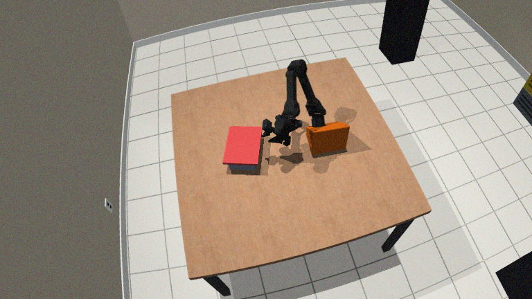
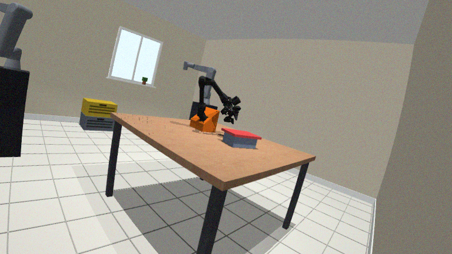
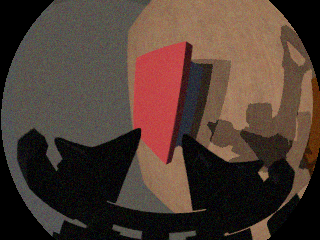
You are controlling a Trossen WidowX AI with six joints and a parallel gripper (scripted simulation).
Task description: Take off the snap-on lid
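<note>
Right now my gripper tip is 12 cm short of the red lid, 5 cm to the left of it and 6 cm above it. Also, from my gripper tip: storage box (12 cm ahead, 5 cm to the right, 10 cm below).
</note>
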